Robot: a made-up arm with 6 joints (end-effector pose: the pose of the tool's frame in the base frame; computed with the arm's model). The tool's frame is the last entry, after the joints. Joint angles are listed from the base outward.
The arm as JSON. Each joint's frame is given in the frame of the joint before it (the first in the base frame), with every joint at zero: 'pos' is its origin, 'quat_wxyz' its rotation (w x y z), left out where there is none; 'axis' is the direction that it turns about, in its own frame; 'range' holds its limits. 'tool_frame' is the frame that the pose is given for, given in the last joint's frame.
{
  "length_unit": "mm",
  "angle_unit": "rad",
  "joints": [
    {
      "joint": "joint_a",
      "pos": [
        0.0,
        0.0,
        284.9
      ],
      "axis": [
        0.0,
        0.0,
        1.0
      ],
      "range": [
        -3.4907,
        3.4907
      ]
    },
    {
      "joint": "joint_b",
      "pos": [
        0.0,
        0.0,
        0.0
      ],
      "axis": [
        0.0,
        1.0,
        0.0
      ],
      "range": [
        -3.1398,
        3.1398
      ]
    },
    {
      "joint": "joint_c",
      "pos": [
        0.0,
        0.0,
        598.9
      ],
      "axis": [
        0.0,
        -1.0,
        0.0
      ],
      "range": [
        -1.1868,
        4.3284
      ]
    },
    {
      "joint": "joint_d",
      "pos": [
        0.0,
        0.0,
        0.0
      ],
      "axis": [
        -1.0,
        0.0,
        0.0
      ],
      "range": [
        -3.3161,
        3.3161
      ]
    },
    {
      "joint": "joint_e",
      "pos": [
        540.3,
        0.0,
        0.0
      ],
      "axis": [
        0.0,
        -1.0,
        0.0
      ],
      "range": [
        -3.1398,
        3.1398
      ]
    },
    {
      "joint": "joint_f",
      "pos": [
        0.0,
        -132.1,
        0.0
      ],
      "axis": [
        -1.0,
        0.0,
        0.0
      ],
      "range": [
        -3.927,
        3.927
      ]
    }
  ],
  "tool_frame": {
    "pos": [
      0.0,
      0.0,
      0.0
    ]
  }
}
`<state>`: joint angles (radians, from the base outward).
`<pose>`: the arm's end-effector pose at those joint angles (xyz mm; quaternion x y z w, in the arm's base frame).
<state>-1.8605 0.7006 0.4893 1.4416 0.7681 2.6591</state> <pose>-285.4 -897.7 757.5 0.7836 -0.4643 -0.2396 0.3361</pose>
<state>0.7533 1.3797 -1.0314 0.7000 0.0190 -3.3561</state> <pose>245.9 92.1 -25.2 0.2467 0.3406 -0.8101 0.4085</pose>
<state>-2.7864 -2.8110 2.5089 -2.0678 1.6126 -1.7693</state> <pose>4.4 -65.5 -791.5 0.6370 0.6498 0.1897 0.3688</pose>
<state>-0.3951 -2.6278 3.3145 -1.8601 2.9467 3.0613</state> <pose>173.7 -31.6 -536.6 0.0051 -0.7921 0.5860 0.1704</pose>
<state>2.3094 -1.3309 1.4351 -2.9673 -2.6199 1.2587</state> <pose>628.2 -883.2 646.7 0.0766 0.8153 0.2794 0.5013</pose>
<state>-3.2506 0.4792 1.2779 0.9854 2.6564 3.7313</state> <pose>-562.8 135.0 1280.3 0.1211 0.2076 -0.2820 0.9288</pose>
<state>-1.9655 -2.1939 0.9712 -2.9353 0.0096 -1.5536</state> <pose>514.3 898.4 -50.2 0.5157 0.3512 0.4305 0.6523</pose>
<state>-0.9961 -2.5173 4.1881 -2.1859 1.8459 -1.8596</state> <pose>165.6 -115.5 -78.0 -0.1490 0.8939 -0.1905 0.3774</pose>
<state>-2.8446 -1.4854 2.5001 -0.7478 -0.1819 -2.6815</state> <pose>949.8 392.0 -8.1 0.0583 0.3479 0.0332 0.9351</pose>
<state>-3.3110 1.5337 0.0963 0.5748 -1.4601 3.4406</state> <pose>-712.2 234.3 -218.8 -0.1319 0.0847 0.2169 0.9635</pose>
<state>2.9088 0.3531 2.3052 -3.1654 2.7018 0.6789</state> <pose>-33.5 -127.8 1347.2 -0.0276 0.8839 0.2756 0.3769</pose>
